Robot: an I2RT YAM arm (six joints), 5 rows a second.
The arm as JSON. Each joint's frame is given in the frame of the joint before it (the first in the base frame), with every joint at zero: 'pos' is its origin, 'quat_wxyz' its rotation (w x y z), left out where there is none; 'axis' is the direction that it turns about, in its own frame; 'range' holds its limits. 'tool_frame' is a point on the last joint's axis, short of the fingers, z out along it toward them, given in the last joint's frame.
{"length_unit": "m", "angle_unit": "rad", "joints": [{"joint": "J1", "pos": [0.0, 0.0, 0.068], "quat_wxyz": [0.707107, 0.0, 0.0, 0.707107], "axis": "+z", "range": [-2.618, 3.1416]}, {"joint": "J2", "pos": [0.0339, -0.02, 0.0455], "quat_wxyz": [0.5, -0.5, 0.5, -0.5], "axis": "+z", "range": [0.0, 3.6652]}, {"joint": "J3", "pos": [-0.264, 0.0, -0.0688], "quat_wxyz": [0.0, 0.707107, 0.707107, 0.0], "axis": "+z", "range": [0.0, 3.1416]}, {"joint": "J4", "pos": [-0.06, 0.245, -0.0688], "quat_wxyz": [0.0, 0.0, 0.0, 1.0], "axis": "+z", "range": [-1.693, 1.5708]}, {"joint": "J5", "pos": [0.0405, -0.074, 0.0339], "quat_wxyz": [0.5, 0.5, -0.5, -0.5], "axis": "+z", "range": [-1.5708, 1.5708]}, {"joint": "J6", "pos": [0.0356, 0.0, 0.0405], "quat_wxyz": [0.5, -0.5, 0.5, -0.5], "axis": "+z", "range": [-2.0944, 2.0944]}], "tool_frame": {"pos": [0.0, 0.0, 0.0], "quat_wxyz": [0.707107, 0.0, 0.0, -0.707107]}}
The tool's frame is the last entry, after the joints.
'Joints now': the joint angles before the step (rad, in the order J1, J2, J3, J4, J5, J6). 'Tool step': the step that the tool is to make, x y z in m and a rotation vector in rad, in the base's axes. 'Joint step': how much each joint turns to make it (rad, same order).
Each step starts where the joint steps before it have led.
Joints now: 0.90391, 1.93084, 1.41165, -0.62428, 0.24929, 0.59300
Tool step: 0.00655, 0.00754, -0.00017, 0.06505, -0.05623, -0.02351
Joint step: 0.00001, 0.01259, 0.00000, 0.09345, 0.01412, 0.01986
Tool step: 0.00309, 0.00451, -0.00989, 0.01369, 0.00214, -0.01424
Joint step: 0.00074, 0.02975, 0.00000, 0.03434, -0.00153, 0.01867
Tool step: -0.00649, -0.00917, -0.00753, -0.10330, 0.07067, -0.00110
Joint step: -0.00075, 0.00536, 0.00040, -0.11902, 0.00764, -0.00342
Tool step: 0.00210, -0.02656, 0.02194, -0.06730, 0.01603, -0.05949
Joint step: -0.04388, -0.07059, 0.00075, -0.13466, 0.03394, 0.00418
